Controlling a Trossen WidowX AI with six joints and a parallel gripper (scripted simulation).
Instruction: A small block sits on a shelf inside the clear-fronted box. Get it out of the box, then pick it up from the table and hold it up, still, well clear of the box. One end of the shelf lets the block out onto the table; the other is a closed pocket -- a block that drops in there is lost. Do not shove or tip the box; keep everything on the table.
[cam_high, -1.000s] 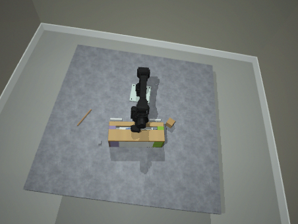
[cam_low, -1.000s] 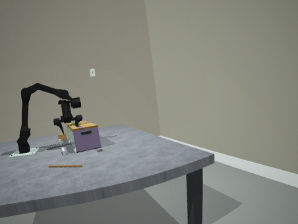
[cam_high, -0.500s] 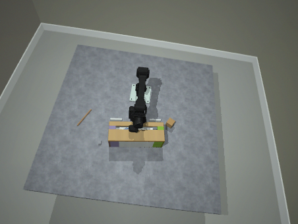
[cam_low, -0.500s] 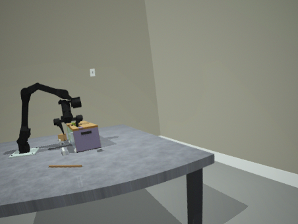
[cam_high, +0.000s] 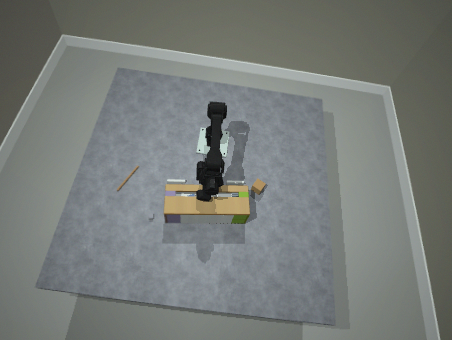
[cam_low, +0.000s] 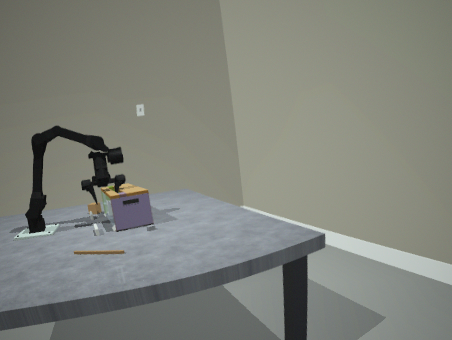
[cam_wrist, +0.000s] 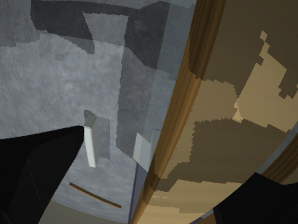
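Now: gripper tip 50 mm short of the blue block and 30 mm to the left of it. From my gripper tip the other things lie so: wooden stick (340 mm to the right, 110 mm behind, 80 mm below); tan cube (310 mm to the left, 60 mm below, 30 mm behind); box (40 mm to the left, 40 mm ahead, 20 mm below).
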